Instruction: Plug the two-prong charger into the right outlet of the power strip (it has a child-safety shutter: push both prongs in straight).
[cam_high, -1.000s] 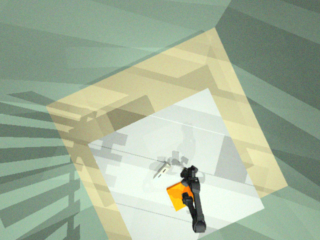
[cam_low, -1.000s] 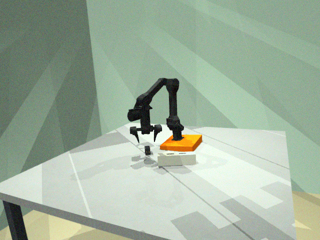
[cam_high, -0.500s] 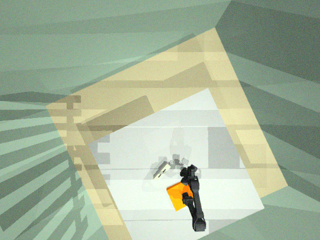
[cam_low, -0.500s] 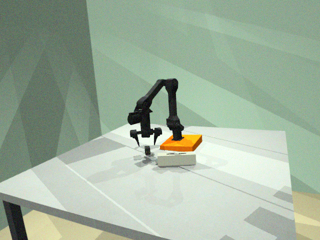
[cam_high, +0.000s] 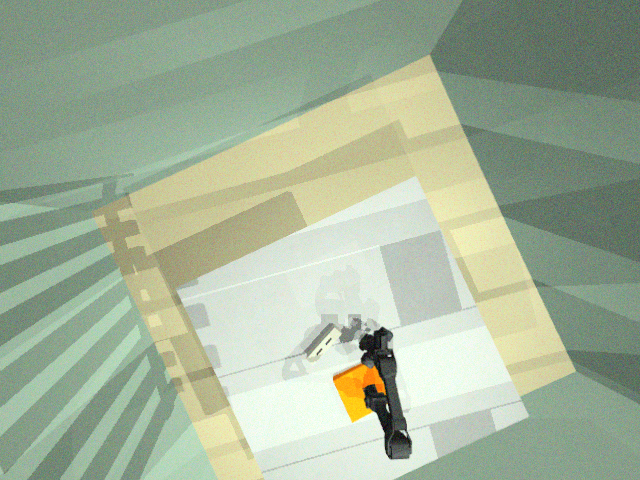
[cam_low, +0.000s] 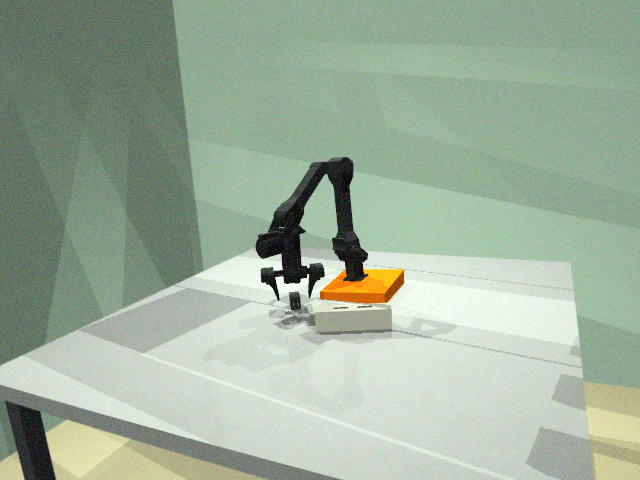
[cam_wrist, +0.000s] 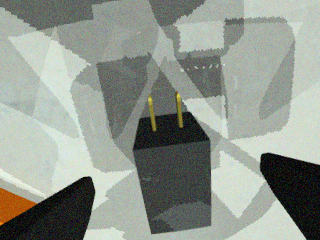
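My gripper tip is now 1 cm short of the black two-prong charger and 1 cm to the right of it.
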